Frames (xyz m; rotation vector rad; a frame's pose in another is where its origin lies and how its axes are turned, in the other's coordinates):
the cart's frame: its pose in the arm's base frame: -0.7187 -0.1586 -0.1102 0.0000 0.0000 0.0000
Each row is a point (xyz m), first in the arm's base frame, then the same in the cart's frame.
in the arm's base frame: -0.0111 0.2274 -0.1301
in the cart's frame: 0.7076 0.3860 -0.0199
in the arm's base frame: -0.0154 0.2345 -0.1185
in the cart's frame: 0.7033 0.3931 -0.0083
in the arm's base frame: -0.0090 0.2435 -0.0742
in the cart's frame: 0.7097 0.4021 0.0360
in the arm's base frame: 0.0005 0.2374 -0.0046
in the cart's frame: 0.7192 0.3960 0.1056
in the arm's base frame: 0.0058 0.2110 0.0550
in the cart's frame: 0.7245 0.3696 0.1652
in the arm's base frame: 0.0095 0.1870 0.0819
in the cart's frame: 0.7282 0.3456 0.1921
